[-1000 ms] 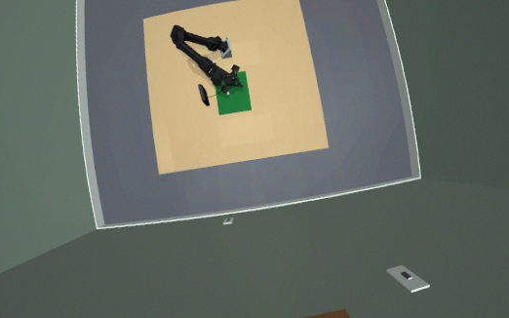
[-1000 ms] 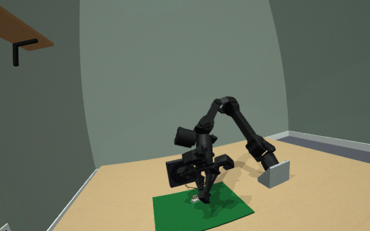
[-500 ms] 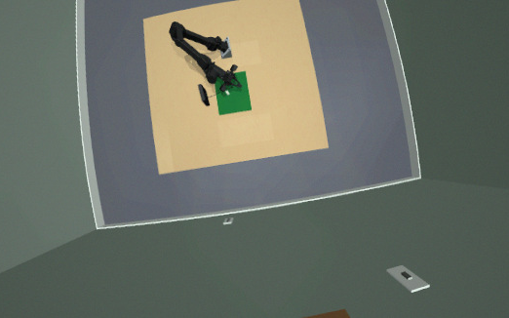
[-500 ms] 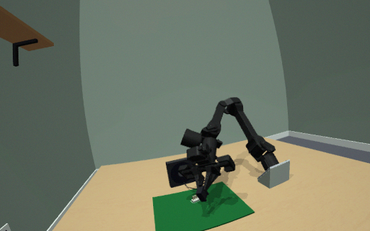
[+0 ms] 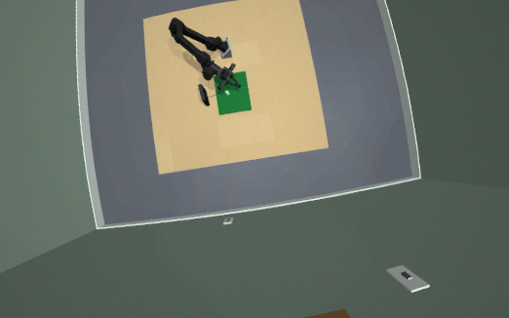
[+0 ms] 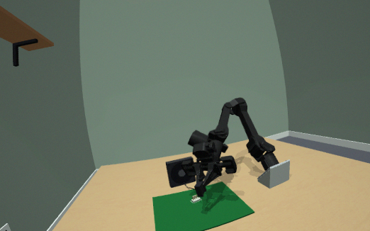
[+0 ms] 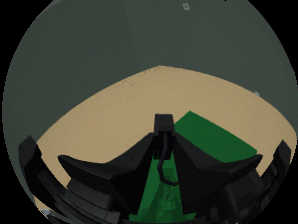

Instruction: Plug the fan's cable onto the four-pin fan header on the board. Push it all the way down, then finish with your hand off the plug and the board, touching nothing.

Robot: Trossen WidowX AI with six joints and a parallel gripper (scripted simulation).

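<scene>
Now: the green board 120 mm below my gripper tip and 50 mm to the right of it. Also, from my gripper tip: pale four-pin header 110 mm below, 80 mm to the right, 10 mm behind; dark fan plug 10 mm below; black fan 240 mm to the right, 50 mm below, 10 mm behind.
</scene>
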